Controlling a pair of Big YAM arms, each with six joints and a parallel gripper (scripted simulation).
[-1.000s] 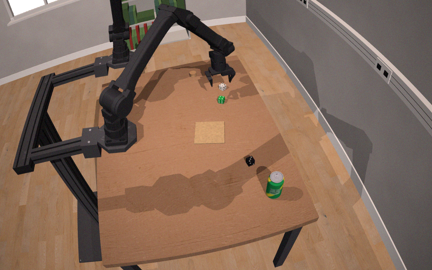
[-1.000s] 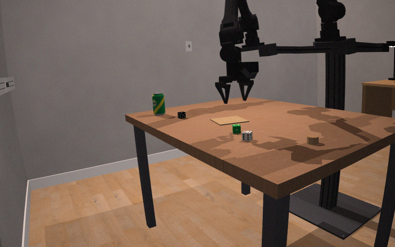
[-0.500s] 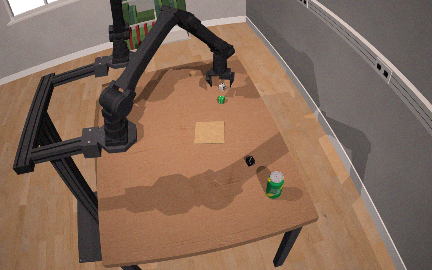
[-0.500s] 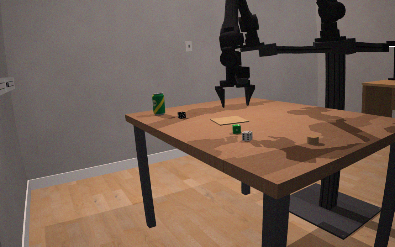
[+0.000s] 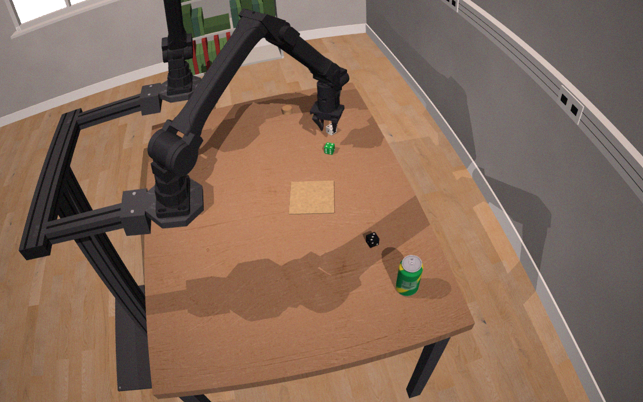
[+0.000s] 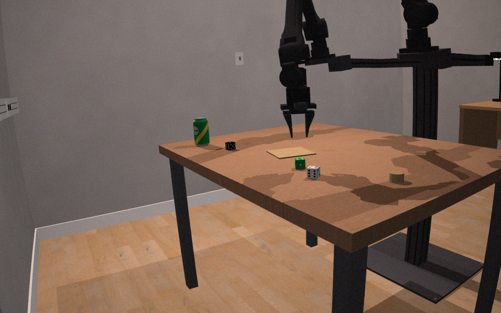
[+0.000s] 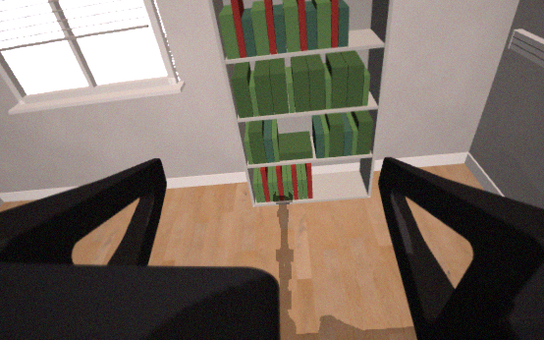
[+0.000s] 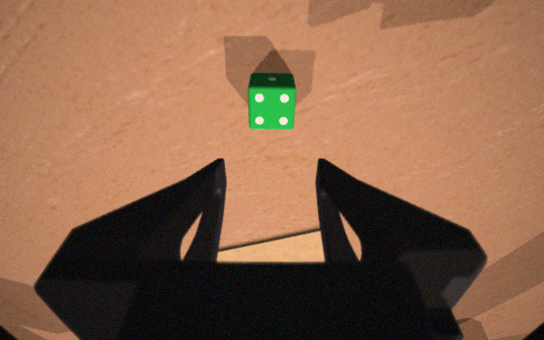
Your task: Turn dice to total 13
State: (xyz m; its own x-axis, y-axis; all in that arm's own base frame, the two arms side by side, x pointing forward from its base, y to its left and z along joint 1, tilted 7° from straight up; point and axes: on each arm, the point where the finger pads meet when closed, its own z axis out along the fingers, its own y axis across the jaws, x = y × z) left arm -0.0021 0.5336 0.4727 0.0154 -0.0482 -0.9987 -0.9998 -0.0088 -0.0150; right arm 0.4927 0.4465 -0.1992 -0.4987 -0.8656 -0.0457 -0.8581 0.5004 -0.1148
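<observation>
My right gripper is now 90 mm above the green die. From my right hand the other things lie so: small wooden cylinder 100 mm behind, 290 mm to the left, 90 mm below; mat 110 mm behind, 200 mm to the right, 100 mm below.
</observation>
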